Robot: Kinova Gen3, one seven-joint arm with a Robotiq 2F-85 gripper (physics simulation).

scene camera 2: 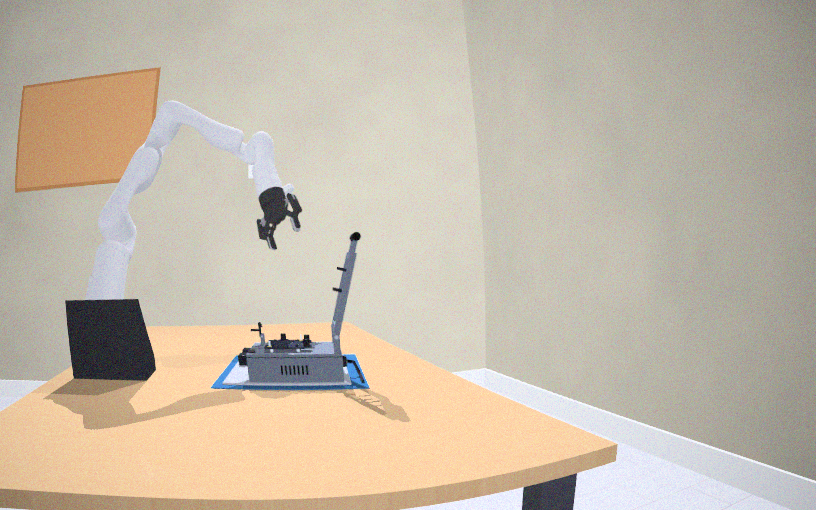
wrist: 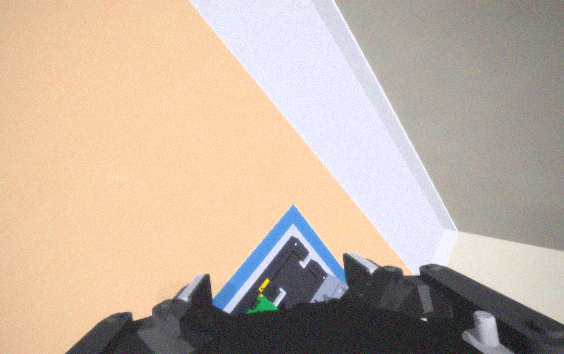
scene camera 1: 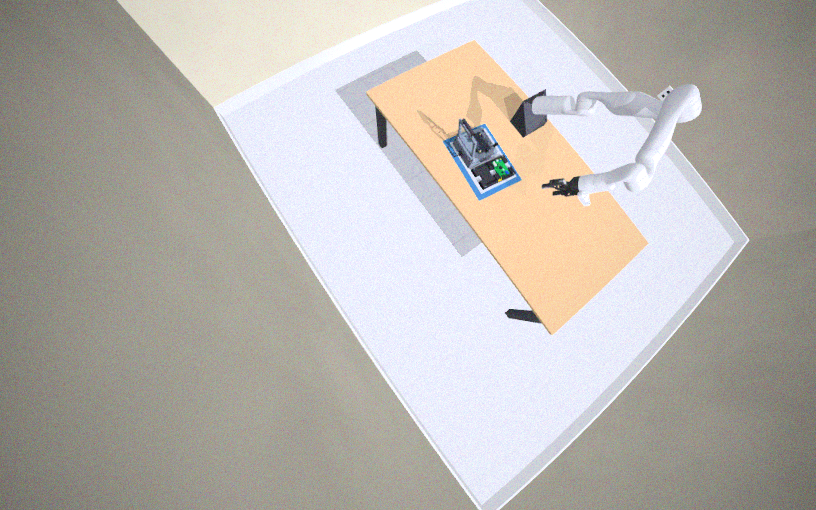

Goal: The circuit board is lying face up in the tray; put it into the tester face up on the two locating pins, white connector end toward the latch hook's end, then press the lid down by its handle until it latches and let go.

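Places are measured from the arm's base along level axes (x back, y right, z up), in centimetres.
Where they show: gripper, fingertip midpoint: [scene camera 2: 285, 240] [wrist: 279, 278] [scene camera 1: 547, 190]; arm's base, link origin: [scene camera 2: 102, 319] [scene camera 1: 537, 105].
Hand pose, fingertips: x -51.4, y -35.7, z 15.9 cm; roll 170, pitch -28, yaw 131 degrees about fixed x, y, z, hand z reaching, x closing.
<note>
Each offset is from my fingertips to the top centre of the thing. "spot": to the spot under its first point. Level surfaces: height alone.
The green circuit board @(dy +23.7, dx +11.6, dz -25.3 cm) [scene camera 1: 500, 167] [wrist: 262, 306] lies in the dark tray @(spot: dy +26.0, dx +0.9, dz -26.3 cm) [scene camera 1: 485, 176] [wrist: 285, 267], partly hidden by the gripper body in the wrist view. The board does not show in scene camera 2. The grey tester [scene camera 1: 486, 160] [scene camera 2: 294, 369] stands beside the tray. Its lid [scene camera 1: 465, 140] [scene camera 2: 344, 294] is raised nearly upright, with the black handle ball @(spot: dy +49.9, dx -2.7, dz -1.3 cm) [scene camera 2: 355, 236] at the top. The small latch hook @(dy +34.4, dx +14.9, dz -17.4 cm) [scene camera 2: 260, 331] stands at the opposite end. My gripper [scene camera 1: 548, 188] [scene camera 2: 284, 238] [wrist: 279, 278] is open and empty, well above the table and off to the tray's side.
A blue-bordered mat @(dz -27.5 cm) [scene camera 1: 500, 190] [scene camera 2: 223, 382] [wrist: 293, 215] lies under the tester and tray. A small yellow piece @(spot: dy +19.5, dx +5.1, dz -25.2 cm) [scene camera 1: 499, 179] [wrist: 264, 285] is at the tray by the board. The black robot base [scene camera 1: 529, 117] [scene camera 2: 111, 339] stands on the wooden table @(dz -28.1 cm) [scene camera 1: 541, 264] [scene camera 2: 288, 457] [wrist: 125, 125].
</note>
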